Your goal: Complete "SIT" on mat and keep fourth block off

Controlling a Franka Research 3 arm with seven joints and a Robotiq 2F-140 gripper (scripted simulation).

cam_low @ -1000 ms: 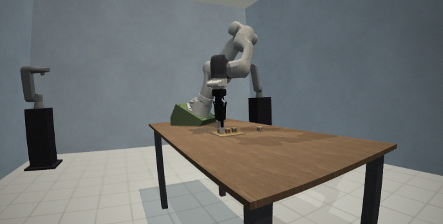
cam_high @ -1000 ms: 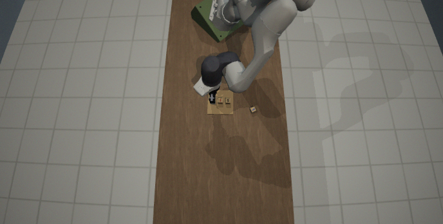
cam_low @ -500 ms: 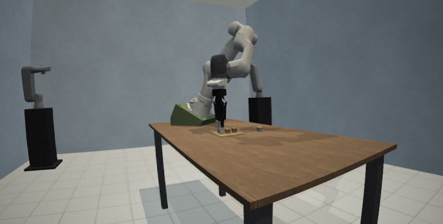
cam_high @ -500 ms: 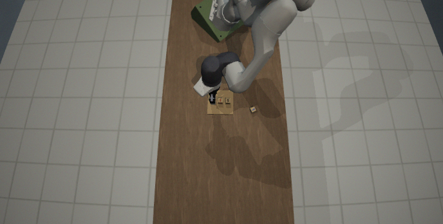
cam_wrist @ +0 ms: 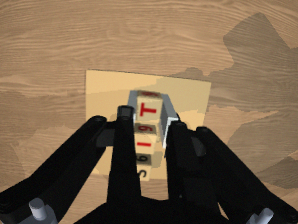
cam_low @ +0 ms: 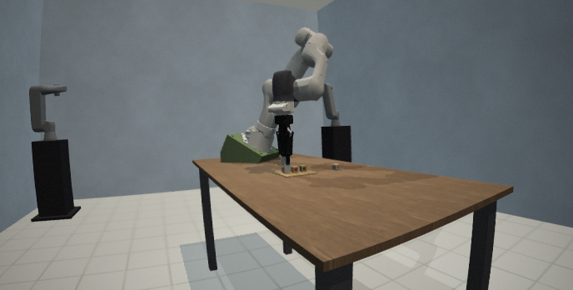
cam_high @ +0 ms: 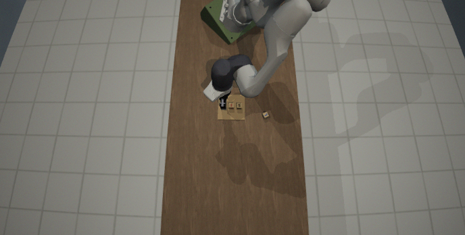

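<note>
Right now my hand is 4 cm to the right of the I block and 3 cm above it. Round my hand: S block (8 cm to the left, 3 cm below); mat (4 cm to the left, 4 cm below).
</note>
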